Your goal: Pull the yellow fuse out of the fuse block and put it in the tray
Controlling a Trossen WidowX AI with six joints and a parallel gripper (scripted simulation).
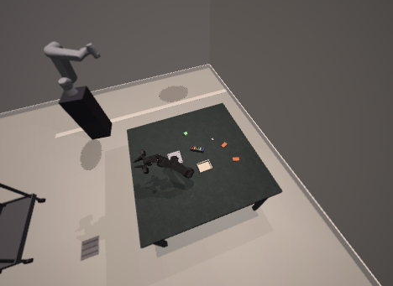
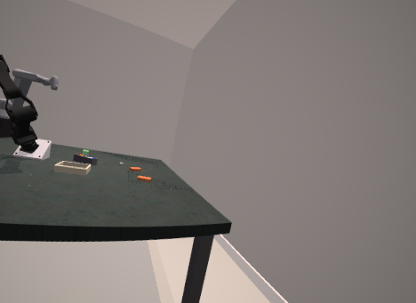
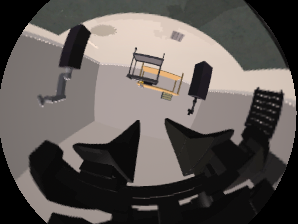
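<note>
The yellow fuse is 53 cm ahead of my gripper tip, 27 cm to the left of it and 36 cm below it. From my gripper tip the other things lie so: red fuse (51 cm ahead, 27 cm to the left, 36 cm below); beige tray (58 cm ahead, 4 cm to the left, 38 cm below).
</note>
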